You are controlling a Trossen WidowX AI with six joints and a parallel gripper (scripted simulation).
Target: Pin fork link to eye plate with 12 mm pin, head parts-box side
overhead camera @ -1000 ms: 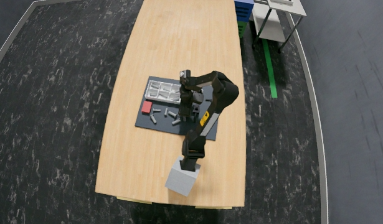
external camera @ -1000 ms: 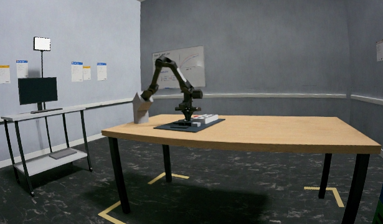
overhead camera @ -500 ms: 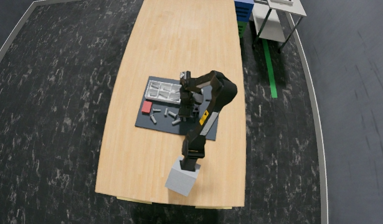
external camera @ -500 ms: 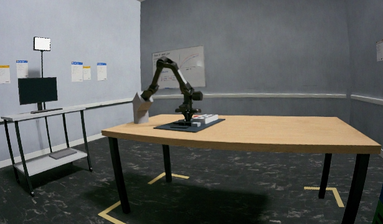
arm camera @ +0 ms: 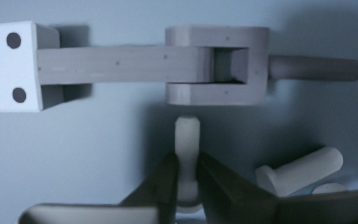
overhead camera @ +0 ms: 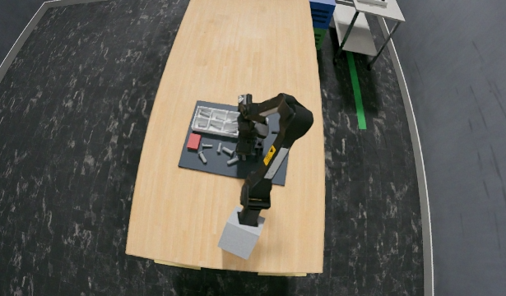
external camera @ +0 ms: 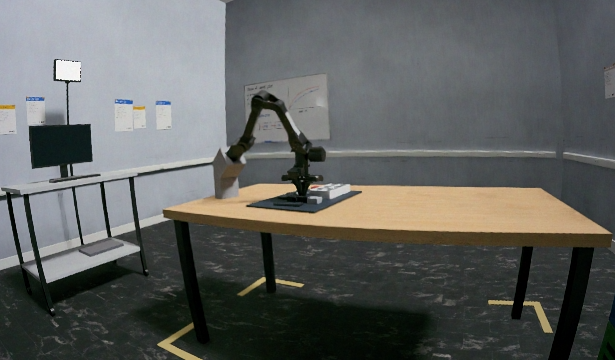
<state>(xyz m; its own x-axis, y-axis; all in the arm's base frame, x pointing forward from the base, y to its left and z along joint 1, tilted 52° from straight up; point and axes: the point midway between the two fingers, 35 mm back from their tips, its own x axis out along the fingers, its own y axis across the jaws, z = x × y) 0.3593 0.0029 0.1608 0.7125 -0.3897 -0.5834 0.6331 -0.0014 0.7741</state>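
Now: hand 1 cm past the eye plate, 5 cm to the left of it and 3 cm above it. Round my hand: long dark bar 1 cm behind, 13 cm to the right, 4 cm below; then pin 6 cm behind, 3 cm to the left, 3 cm below; then dark mat 2 cm ahead, 4 cm to the left, 5 cm below.
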